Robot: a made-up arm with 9 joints. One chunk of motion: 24 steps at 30 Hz.
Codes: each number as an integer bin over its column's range. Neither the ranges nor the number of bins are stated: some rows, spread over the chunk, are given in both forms.
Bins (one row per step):
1: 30 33 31 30 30 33
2: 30 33 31 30 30 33
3: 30 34 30 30 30 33
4: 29 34 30 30 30 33
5: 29 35 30 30 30 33
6: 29 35 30 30 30 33
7: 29 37 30 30 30 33
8: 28 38 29 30 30 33
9: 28 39 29 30 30 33
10: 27 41 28 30 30 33
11: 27 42 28 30 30 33
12: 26 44 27 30 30 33
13: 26 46 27 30 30 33
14: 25 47 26 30 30 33
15: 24 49 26 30 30 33
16: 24 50 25 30 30 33
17: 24 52 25 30 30 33
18: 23 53 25 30 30 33
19: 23 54 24 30 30 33
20: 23 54 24 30 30 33
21: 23 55 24 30 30 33
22: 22 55 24 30 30 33
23: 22 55 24 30 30 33
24: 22 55 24 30 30 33
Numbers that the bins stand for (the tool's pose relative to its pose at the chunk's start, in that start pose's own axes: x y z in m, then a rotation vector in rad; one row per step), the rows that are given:
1: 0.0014 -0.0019 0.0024 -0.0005 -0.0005 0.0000
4: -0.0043 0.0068 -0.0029 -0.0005 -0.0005 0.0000
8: -0.0100 0.0417 -0.0081 -0.0005 -0.0005 0.0000
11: -0.0157 0.0767 -0.0133 -0.0005 -0.0005 0.0000
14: -0.0271 0.1203 -0.0238 -0.0005 -0.0005 0.0000
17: -0.0329 0.1640 -0.0290 -0.0005 -0.0005 0.0000
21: -0.0386 0.1902 -0.0343 -0.0005 -0.0005 0.0000
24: -0.0443 0.1902 -0.0343 -0.0005 -0.0005 0.0000
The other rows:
2: 0.0014 -0.0019 0.0024 -0.0005 -0.0005 0.0000
3: 0.0014 0.0068 -0.0029 -0.0005 -0.0005 0.0000
5: -0.0043 0.0156 -0.0029 -0.0005 -0.0005 0.0000
6: -0.0043 0.0156 -0.0029 -0.0005 -0.0005 0.0000
7: -0.0043 0.0330 -0.0029 -0.0005 -0.0005 0.0000
9: -0.0100 0.0505 -0.0081 -0.0005 -0.0005 0.0000
10: -0.0157 0.0679 -0.0133 -0.0005 -0.0005 0.0000
12: -0.0214 0.0941 -0.0186 -0.0005 -0.0005 0.0000
13: -0.0214 0.1116 -0.0186 -0.0005 -0.0005 0.0000
15: -0.0329 0.1378 -0.0238 -0.0005 -0.0005 0.0000
16: -0.0329 0.1465 -0.0290 -0.0005 -0.0005 0.0000
18: -0.0386 0.1727 -0.0290 -0.0005 -0.0005 0.0000
19: -0.0386 0.1814 -0.0343 -0.0005 -0.0005 0.0000
20: -0.0386 0.1814 -0.0343 -0.0005 -0.0005 0.0000
22: -0.0443 0.1902 -0.0343 -0.0005 -0.0005 0.0000
23: -0.0443 0.1902 -0.0343 -0.0005 -0.0005 0.0000

